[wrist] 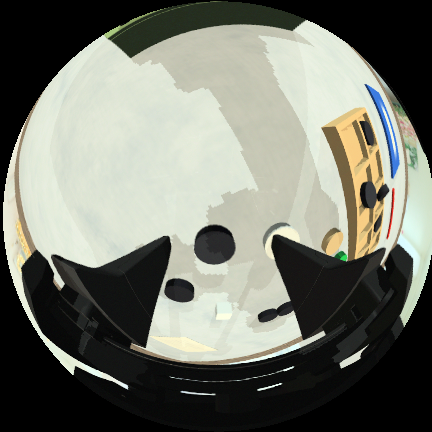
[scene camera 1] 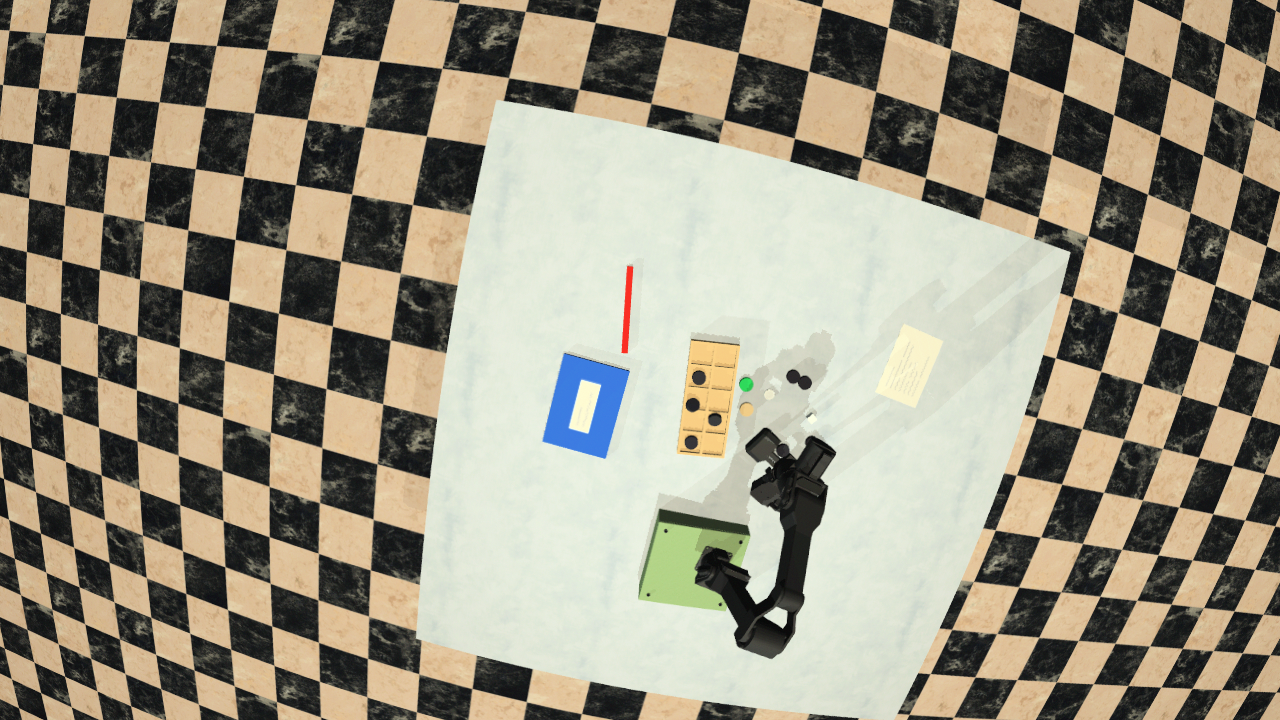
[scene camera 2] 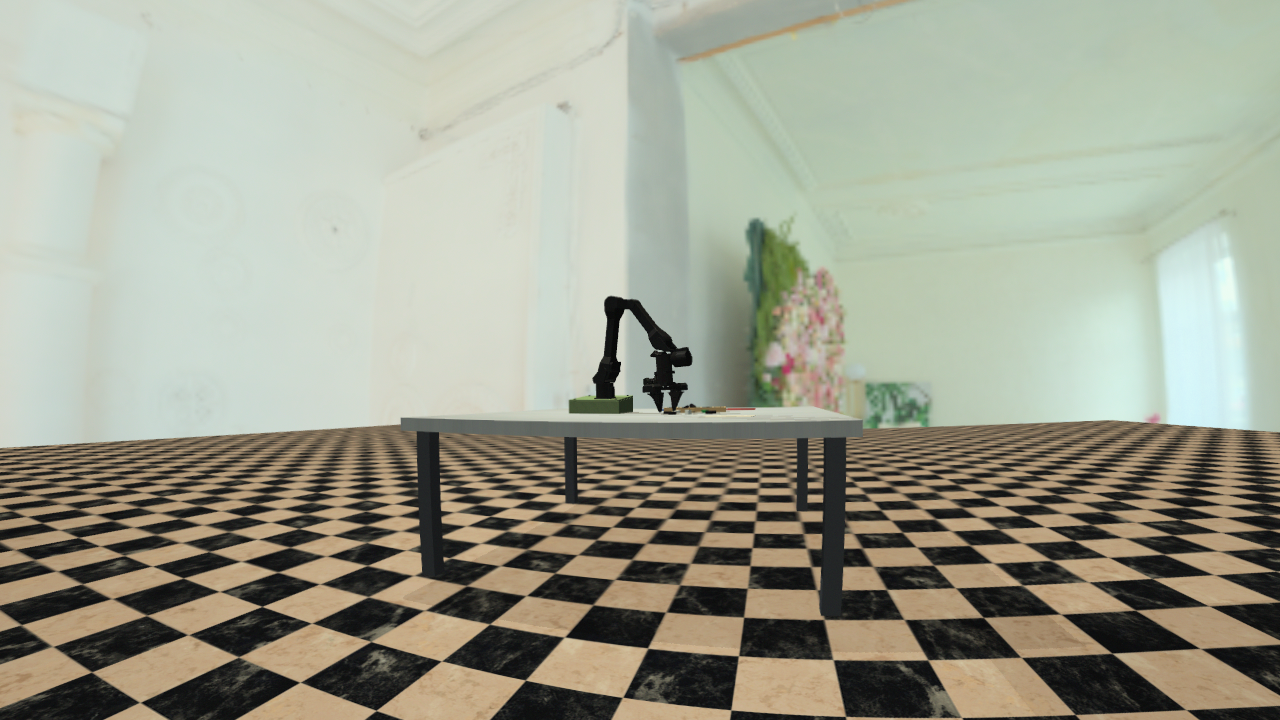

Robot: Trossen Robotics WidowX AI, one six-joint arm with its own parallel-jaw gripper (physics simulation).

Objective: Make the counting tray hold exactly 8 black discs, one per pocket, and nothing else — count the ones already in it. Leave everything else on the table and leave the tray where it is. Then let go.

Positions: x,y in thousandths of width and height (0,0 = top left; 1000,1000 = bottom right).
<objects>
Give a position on a tan counting tray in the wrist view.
825,374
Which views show my gripper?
The wrist view, scene camera 1 and scene camera 2: all of them.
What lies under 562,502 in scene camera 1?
A tan counting tray.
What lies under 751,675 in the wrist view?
My gripper.
</objects>
